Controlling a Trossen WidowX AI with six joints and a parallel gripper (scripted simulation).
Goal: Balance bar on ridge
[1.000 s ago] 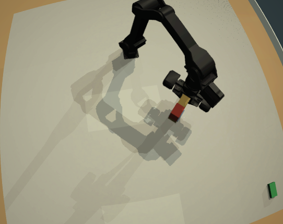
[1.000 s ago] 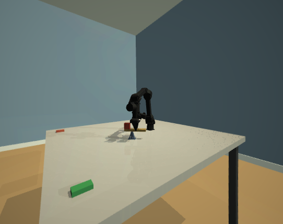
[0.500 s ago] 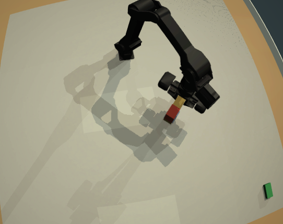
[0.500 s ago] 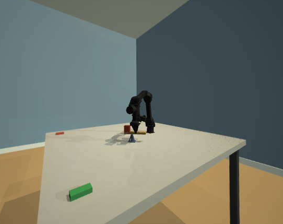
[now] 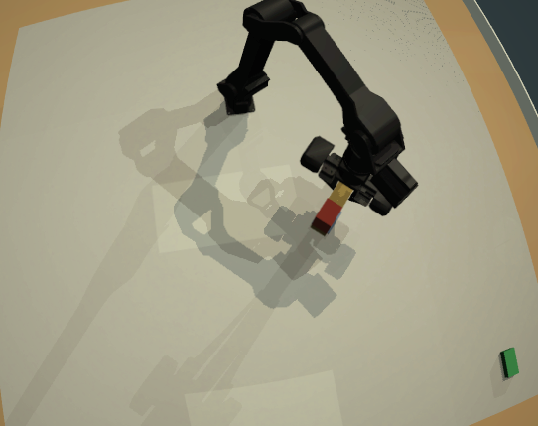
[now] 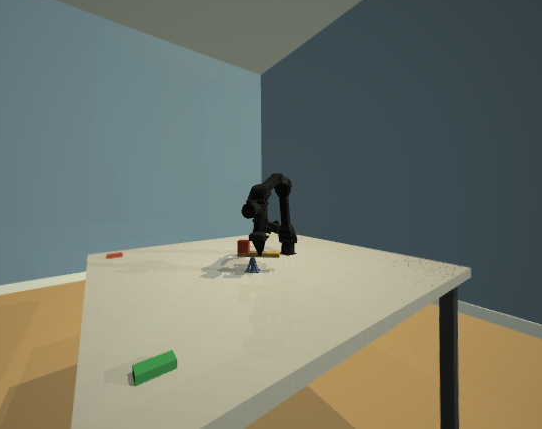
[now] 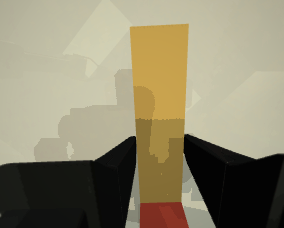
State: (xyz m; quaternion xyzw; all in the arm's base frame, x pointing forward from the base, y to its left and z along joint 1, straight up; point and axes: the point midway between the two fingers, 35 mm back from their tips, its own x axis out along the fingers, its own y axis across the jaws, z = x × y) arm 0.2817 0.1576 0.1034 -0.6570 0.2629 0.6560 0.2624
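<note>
My gripper tip is 4 cm above the small blue ridge, 3 cm short of it and 2 cm to the left of it. Also, from my gripper tip: small flat red piece (66 cm to the right, 46 cm ahead, 6 cm below); green block (46 cm ahead, 34 cm to the left, 6 cm below).
</note>
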